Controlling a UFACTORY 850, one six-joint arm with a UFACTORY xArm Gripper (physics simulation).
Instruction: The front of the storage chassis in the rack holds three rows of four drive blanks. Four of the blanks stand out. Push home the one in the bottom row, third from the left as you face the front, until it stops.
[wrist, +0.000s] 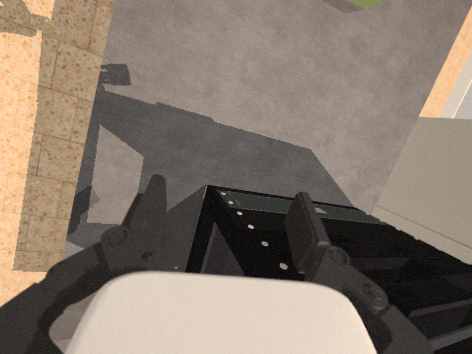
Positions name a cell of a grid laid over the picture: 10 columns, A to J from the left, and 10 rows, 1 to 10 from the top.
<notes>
In view: the gripper (E6) and a black rack (I8).
</notes>
